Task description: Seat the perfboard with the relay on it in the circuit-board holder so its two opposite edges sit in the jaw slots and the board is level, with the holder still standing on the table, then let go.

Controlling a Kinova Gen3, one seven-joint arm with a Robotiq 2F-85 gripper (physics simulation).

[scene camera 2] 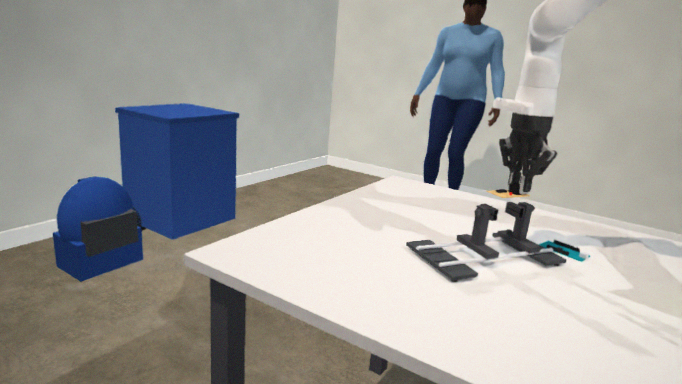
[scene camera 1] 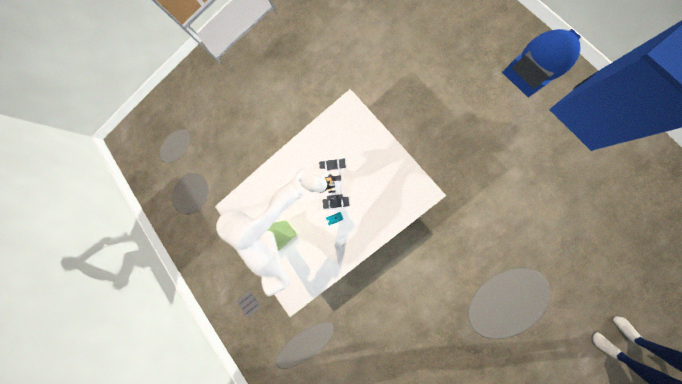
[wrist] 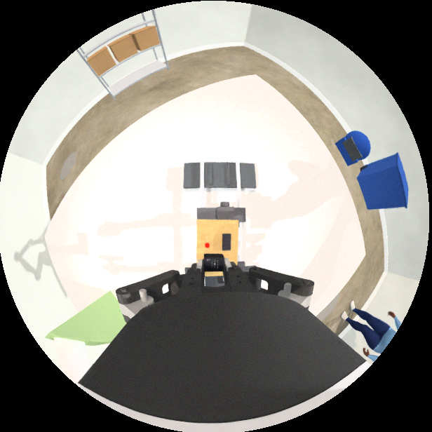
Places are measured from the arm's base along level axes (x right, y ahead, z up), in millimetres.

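Pixels of known places: gripper, fingertip midpoint: [scene camera 2: 518, 191]; arm's base, origin of the base link: [scene camera 1: 265, 237].
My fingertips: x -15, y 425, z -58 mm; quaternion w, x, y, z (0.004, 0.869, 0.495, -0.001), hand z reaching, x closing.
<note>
Ahead of a thing's pixels: the offset from my fingertips to its top centre. Level surfaces: height alone.
The orange perfboard {dx -15, dy +16, dz +17 mm} [scene camera 2: 504, 195] [wrist: 216, 227] hangs roughly level above the circuit-board holder {dx -22, dy +36, dz -35 mm} [scene camera 1: 332, 164] [scene camera 2: 482, 225] [wrist: 220, 175], apart from its jaws. My gripper [scene camera 2: 520, 189] [wrist: 213, 265] points down, shut on the black relay [wrist: 214, 261] on the board. The holder stands on the table, with two upright dark jaws on pale rods between dark feet. In the wrist view the board's far edge overlaps the far jaw [wrist: 221, 214]; the near jaw is mostly hidden by the gripper. In scene camera 1 the arm hides part of the board.
A teal circuit board {dx +153, dy -97, dz -140 mm} [scene camera 1: 334, 218] [scene camera 2: 582, 256] lies beside one end foot of the holder. A green object [scene camera 1: 283, 235] [wrist: 92, 320] is on the table {dz -152 mm} [scene camera 1: 350, 110] [scene camera 2: 300, 280] near the arm's base. A person [scene camera 2: 465, 60], a blue cabinet [scene camera 2: 200, 170] and a shelf unit stand beyond the table.
</note>
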